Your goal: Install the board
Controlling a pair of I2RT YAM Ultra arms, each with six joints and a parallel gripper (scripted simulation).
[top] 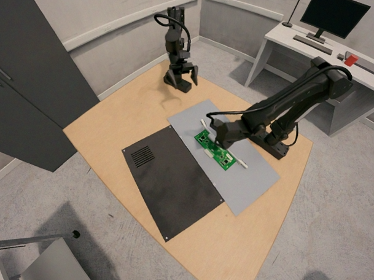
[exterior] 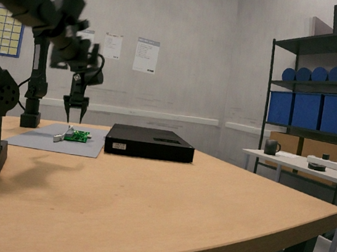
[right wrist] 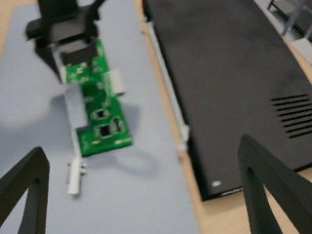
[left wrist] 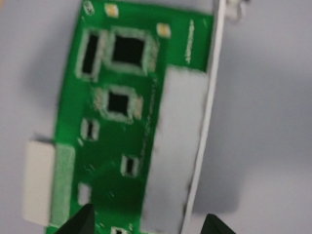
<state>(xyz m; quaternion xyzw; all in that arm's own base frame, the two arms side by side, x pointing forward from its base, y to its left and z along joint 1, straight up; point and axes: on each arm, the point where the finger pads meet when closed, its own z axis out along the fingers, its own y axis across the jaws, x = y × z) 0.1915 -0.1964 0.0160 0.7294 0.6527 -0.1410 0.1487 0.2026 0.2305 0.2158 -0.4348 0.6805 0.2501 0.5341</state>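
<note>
Right now the grey mat is 1 cm behind my left hand, 1 cm to the left of it and 6 cm below it. Also, from my left hand: black enclosure 25 cm ahead, 6 cm to the right, 2 cm below.
</note>
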